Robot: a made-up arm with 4 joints.
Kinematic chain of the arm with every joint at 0, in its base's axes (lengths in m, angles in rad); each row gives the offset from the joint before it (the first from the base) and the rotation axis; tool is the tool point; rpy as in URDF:
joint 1: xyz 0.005 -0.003 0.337 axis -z
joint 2: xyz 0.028 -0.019 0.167 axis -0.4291 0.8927 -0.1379
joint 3: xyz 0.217 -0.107 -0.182 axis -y
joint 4: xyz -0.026 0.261 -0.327 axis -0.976 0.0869 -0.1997
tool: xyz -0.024 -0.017 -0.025 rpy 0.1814 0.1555 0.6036
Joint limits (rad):
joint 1: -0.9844..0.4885
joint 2: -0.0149..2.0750
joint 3: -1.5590..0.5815
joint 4: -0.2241..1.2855
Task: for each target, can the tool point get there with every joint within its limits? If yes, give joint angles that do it. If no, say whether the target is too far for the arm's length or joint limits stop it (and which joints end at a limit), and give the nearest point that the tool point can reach.
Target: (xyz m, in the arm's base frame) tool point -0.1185 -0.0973 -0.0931
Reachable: yes | joints 0.0881 0.8291 0.3673 0.0631
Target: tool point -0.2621 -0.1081 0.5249
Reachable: yes | joints -0.6501 1.5389 -1.2156 -0.0183
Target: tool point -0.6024 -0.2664 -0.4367
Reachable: no: too far | nearest point -0.3254 -0.1463 -0.0206 | short by 0.514 m
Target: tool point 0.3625 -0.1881 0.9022
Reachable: no: joint limits stop it (at a limit: joint 1, joint 2, joint 3) | nearest point -0.0387 0.1702 0.5788 | short by 0.628 m
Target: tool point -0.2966 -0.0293 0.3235
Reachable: yes | joints -0.1836 0.9670 -0.9626 0.1378
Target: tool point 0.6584 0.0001 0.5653
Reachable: no: joint limits stop it (at a limit: joint 2, joint 3, joint 4) | nearest point 0.4018 -0.0011 0.0288 | short by 0.595 m
